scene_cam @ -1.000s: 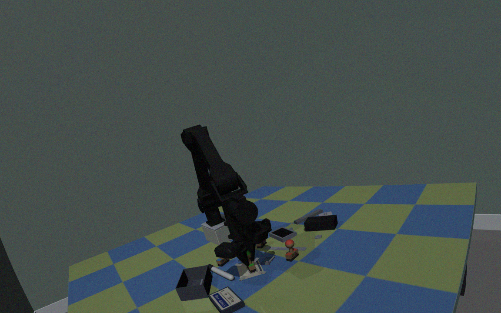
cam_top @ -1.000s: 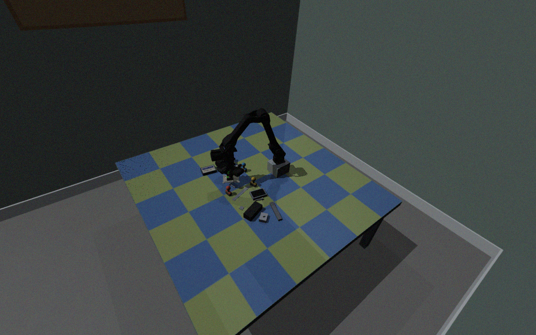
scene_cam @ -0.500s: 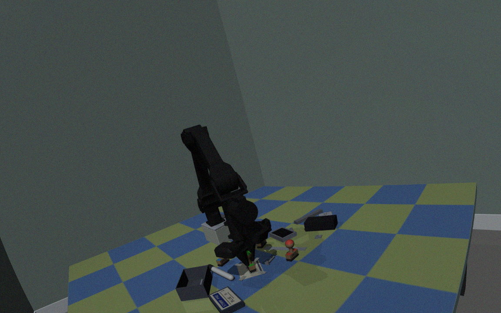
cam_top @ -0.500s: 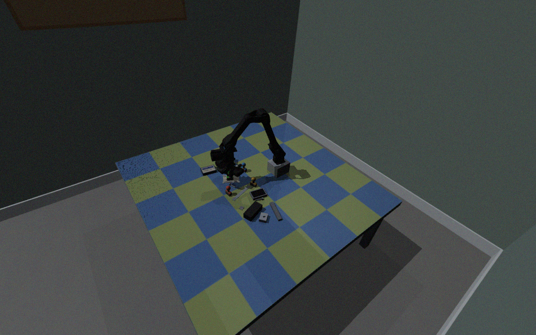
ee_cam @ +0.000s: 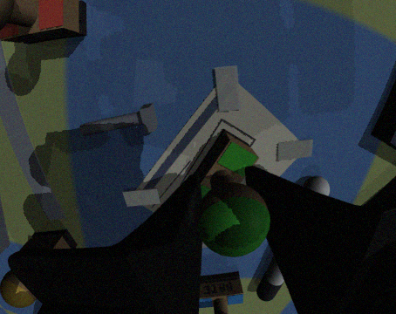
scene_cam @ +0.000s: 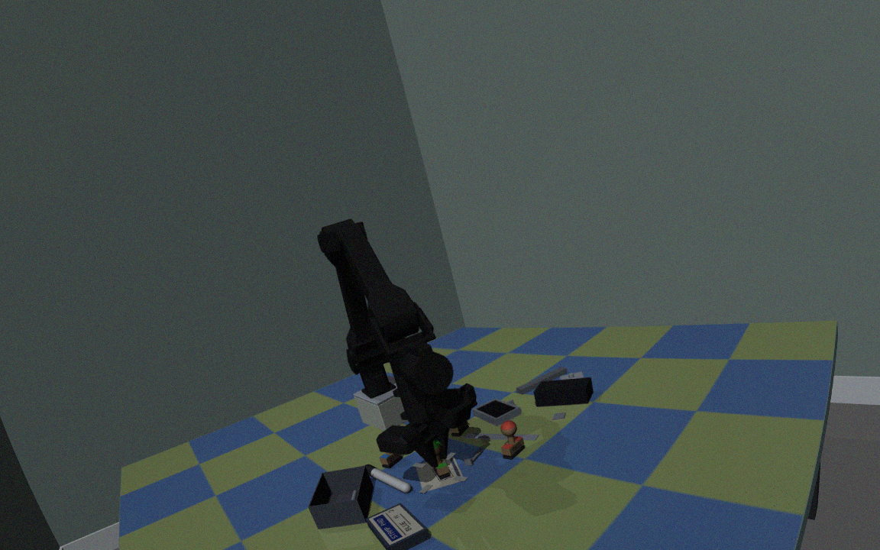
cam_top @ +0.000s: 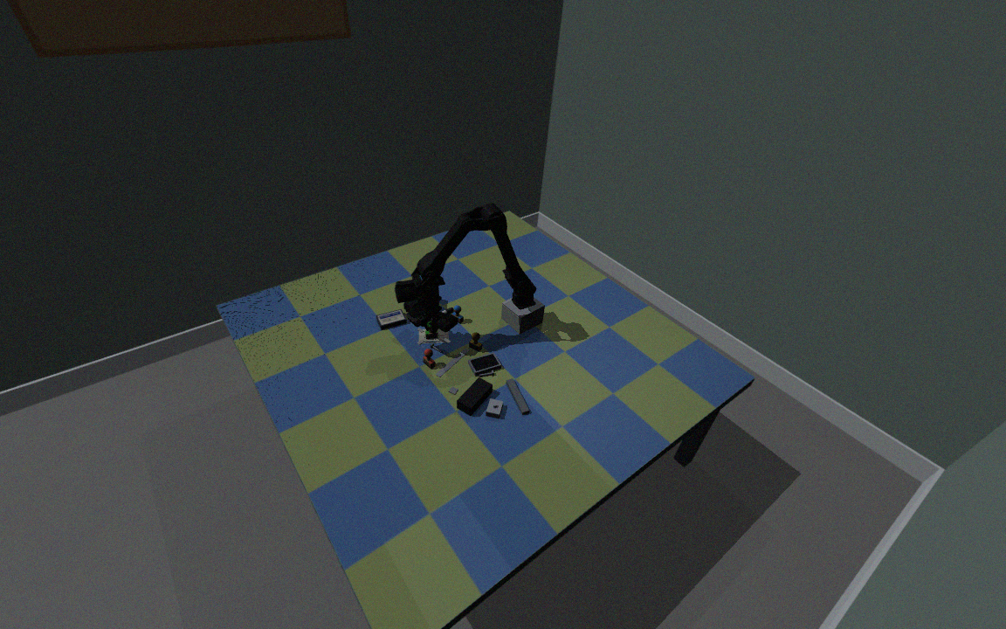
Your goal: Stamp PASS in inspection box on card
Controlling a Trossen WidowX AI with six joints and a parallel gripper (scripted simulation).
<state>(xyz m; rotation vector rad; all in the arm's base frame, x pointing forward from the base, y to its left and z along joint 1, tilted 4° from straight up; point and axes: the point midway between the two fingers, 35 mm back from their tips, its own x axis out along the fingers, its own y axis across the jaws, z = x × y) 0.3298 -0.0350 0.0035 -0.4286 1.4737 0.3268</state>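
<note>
The green-knobbed stamp is right at my gripper tip. From my gripper tip the other things lie so: blue-knobbed stamp: 110 mm behind, 50 mm to the right; then white marker: 70 mm behind, 90 mm to the right, 10 mm below; then inspection card: 10 mm behind, 30 mm below.
</note>
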